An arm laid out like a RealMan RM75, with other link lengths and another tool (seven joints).
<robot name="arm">
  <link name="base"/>
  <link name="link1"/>
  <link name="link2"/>
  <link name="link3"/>
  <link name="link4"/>
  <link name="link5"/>
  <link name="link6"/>
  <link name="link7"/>
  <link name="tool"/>
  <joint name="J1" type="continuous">
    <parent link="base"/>
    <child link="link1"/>
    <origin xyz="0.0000 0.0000 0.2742"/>
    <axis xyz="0 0 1"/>
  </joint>
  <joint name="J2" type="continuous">
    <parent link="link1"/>
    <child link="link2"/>
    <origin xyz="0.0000 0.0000 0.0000"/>
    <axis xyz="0 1 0"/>
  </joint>
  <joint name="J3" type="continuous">
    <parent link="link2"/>
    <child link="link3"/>
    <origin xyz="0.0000 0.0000 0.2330"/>
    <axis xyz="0 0 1"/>
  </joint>
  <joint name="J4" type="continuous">
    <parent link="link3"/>
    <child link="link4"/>
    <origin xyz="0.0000 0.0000 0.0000"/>
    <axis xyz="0 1 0"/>
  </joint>
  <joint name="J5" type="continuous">
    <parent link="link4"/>
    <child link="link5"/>
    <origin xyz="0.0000 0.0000 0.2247"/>
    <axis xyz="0 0 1"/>
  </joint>
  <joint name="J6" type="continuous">
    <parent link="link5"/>
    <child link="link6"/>
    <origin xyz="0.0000 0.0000 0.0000"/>
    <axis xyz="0 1 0"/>
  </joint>
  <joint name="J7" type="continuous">
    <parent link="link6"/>
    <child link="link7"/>
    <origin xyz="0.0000 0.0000 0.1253"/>
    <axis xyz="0 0 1"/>
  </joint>
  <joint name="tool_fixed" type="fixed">
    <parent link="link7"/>
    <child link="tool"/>
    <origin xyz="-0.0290 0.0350 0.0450" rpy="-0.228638 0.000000 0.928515"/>
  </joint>
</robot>
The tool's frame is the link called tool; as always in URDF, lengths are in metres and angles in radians. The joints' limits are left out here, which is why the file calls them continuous.
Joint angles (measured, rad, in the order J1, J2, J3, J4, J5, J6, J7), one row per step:
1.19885 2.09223 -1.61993 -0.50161 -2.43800 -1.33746 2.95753
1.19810 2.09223 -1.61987 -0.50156 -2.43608 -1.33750 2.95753
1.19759 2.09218 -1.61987 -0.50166 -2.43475 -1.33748 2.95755
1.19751 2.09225 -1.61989 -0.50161 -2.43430 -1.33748 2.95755
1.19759 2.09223 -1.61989 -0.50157 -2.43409 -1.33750 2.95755
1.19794 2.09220 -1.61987 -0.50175 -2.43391 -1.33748 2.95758
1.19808 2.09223 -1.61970 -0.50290 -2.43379 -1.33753 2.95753
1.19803 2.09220 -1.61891 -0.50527 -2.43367 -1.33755 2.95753
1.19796 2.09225 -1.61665 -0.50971 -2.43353 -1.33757 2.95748
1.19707 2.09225 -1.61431 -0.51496 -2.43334 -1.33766 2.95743
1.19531 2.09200 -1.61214 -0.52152 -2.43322 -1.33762 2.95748
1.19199 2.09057 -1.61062 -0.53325 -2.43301 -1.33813 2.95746
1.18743 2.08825 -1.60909 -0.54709 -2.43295 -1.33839 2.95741
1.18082 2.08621 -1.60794 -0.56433 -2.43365 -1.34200 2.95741
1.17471 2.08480 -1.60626 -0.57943 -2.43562 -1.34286 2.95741
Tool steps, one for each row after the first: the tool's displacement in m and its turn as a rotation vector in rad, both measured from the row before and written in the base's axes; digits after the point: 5 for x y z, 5 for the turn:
0.00002 -0.00019 -0.00011 -0.00035 0.00168 -0.00172
-0.00002 -0.00010 -0.00005 -0.00015 0.00120 -0.00104
-0.00003 -0.00006 -0.00005 -0.00016 0.00038 -0.00032
-0.00004 0.00000 0.00000 -0.00004 0.00015 -0.00006
-0.00021 0.00005 0.00000 0.00006 0.00026 0.00040
-0.00043 0.00007 0.00001 0.00009 0.00079 0.00101
-0.00079 0.00019 0.00007 0.00056 0.00186 0.00154
-0.00158 0.00038 0.00014 0.00121 0.00409 0.00262
-0.00151 0.00035 0.00018 0.00134 0.00454 0.00240
-0.00151 0.00045 0.00031 0.00189 0.00492 0.00277
-0.00217 0.00086 0.00087 0.00309 0.00626 0.00575
-0.00218 0.00120 0.00129 0.00446 0.00688 0.00657
-0.00203 0.00058 0.00141 0.00234 0.00610 0.00627
-0.00175 0.00082 0.00117 0.00400 0.00578 0.00661

